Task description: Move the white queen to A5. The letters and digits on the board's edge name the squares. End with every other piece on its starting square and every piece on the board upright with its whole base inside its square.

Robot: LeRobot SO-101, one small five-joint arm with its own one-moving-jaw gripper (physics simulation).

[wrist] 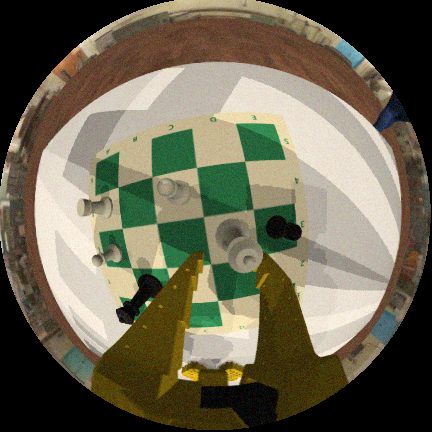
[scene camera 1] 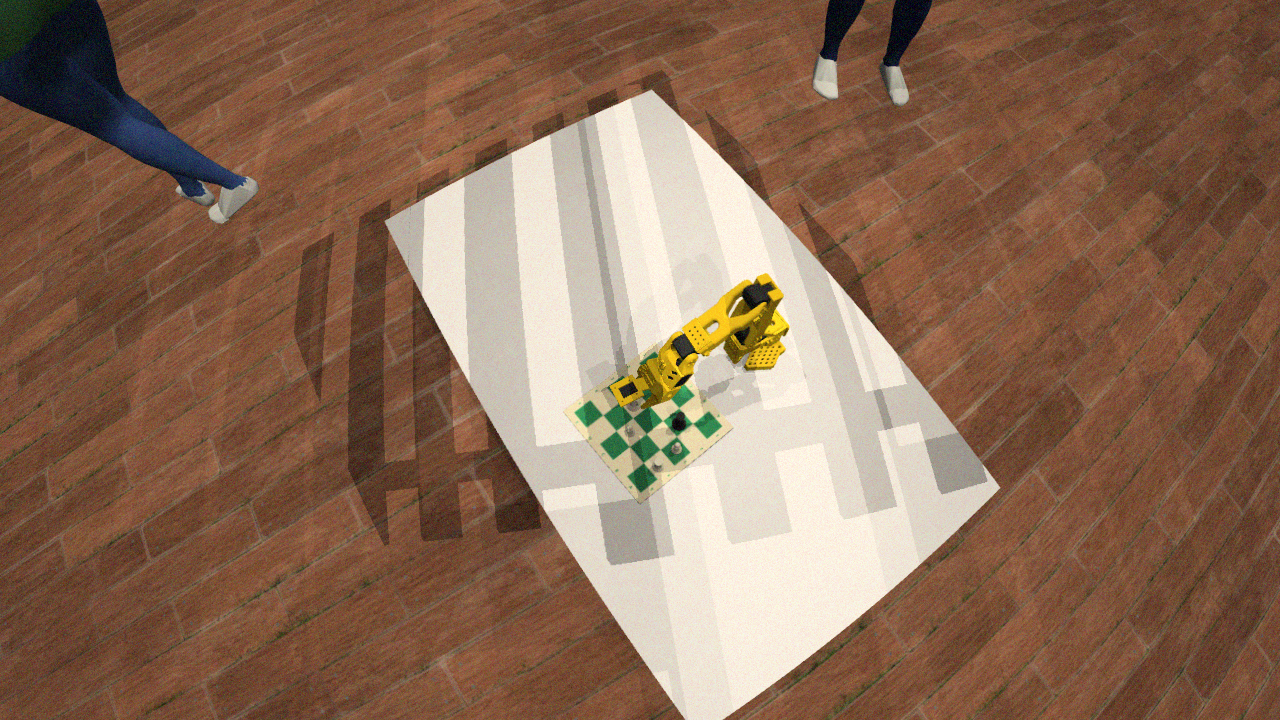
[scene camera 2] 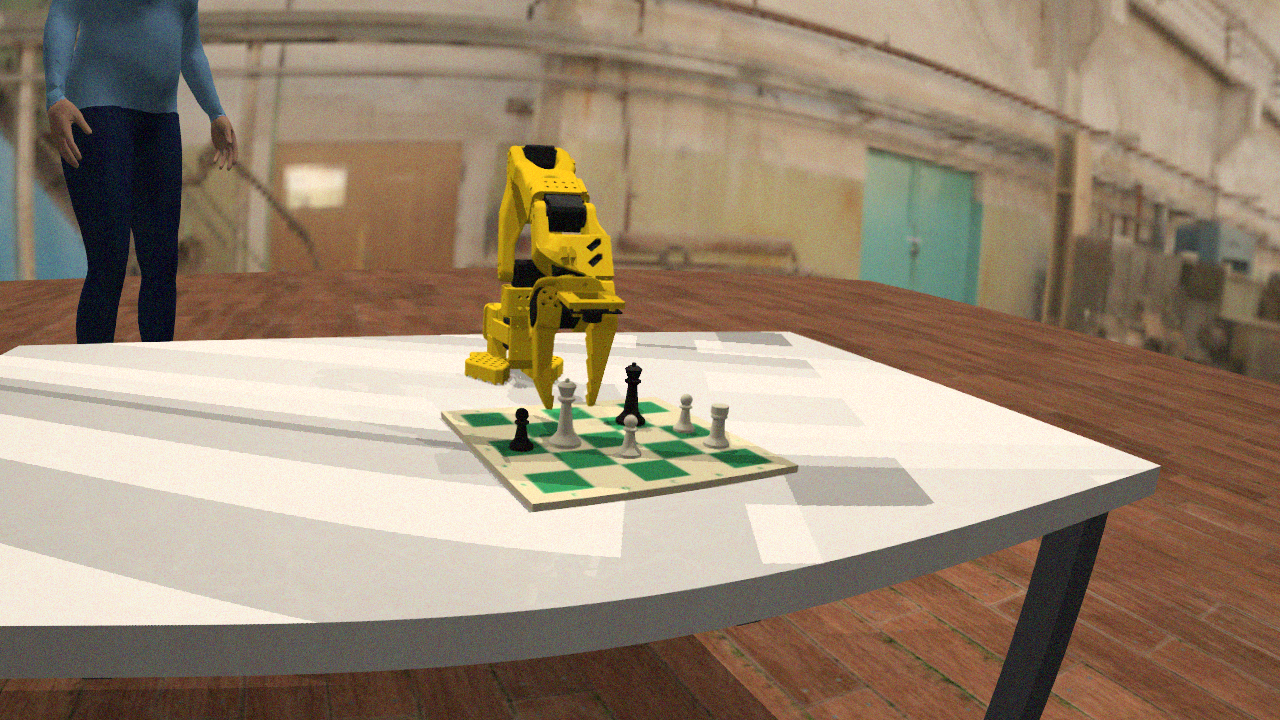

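Where they show: hand at its tool point: [wrist: 202,259] [scene camera 1: 642,405] [scene camera 2: 587,400]; arm's base at its link origin: [wrist: 212,366] [scene camera 1: 746,351] [scene camera 2: 518,378].
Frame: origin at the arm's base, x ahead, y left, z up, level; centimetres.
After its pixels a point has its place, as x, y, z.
The white queen [scene camera 1: 633,406] {24.4, -2.2, 1.6} [scene camera 2: 565,419] {24.4, -2.9, 2.7} [wrist: 232,235] {24.4, -2.5, 2.9} stands upright on D3. My gripper [scene camera 2: 570,405] {23.4, -0.8, 3.9} [wrist: 231,257] {23.4, -0.8, 3.9} is open and empty, with a V-shaped gap between its jaws. In the wrist view the queen's head shows at and beyond the jaw tips; neither jaw plainly presses on it. In scene camera 2 the tips are behind the queen, at about the height of its head. The green square A5 [scene camera 1: 641,479] {30.4, 9.6, 0.6} [scene camera 2: 742,458] {30.3, 9.5, 0.6} [wrist: 107,172] {30.2, 9.1, 0.6} is at a corner of the board [scene camera 2: 534,504] {35.4, -8.6, 0.5} and bears no piece.
A black pawn [scene camera 2: 520,431] {24.7, -6.6, 2.0} [wrist: 285,229] {24.5, -6.0, 2.8} stands on E3, a white pawn [scene camera 2: 630,438] {27.8, 1.1, 2.0} [wrist: 172,190] {27.1, 0.8, 3.3} on C4, and a white rook [scene camera 2: 717,427] {27.2, 8.9, 2.2} [wrist: 97,207] {26.6, 8.6, 2.2} on A4. Another white pawn [scene camera 2: 685,414] {22.6, 8.3, 2.1} [wrist: 110,254] {22.4, 8.0, 1.7} is on A3. A tall black piece [scene camera 2: 632,394] {19.7, 4.7, 3.2} [wrist: 147,287] {19.7, 4.4, 1.7} stands on B2.
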